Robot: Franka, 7 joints.
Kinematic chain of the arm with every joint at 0, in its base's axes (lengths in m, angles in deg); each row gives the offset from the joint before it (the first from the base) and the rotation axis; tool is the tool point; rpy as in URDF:
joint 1: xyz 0 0 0.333 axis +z
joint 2: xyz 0 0 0 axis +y
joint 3: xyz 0 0 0.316 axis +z
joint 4: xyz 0.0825 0 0 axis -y
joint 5: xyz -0.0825 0 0.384 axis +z
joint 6: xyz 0 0 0 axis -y
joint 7: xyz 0.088 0 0 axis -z
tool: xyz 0 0 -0.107 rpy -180 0 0
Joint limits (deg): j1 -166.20..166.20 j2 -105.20..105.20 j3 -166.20..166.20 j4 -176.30..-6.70 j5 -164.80..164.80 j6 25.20..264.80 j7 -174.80..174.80
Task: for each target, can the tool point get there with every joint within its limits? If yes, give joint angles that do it. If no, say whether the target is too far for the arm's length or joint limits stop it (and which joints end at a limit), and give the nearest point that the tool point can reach.
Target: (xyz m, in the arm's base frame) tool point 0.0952 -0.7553 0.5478
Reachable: yes | joints -127.90 62.68 84.71 -68.91 131.02 143.79 -141.55
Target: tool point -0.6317 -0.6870 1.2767
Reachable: no: too far | nearest point -0.4083 -0.4441 0.9430 | short by 0.469 m
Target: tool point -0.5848 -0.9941 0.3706
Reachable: no: too far | nearest point -0.4348 -0.7390 0.3610 | short by 0.296 m
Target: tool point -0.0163 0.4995 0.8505
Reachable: yes | joints -44.72 -65.54 62.66 -75.30 -109.45 63.84 59.09
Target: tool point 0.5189 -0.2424 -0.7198
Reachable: no: too far | nearest point 0.4055 -0.1894 -0.3347 | short by 0.405 m
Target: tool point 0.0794 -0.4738 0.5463
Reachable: yes | joints 21.56 -38.43 -72.79 -99.14 -39.18 53.53 -23.32
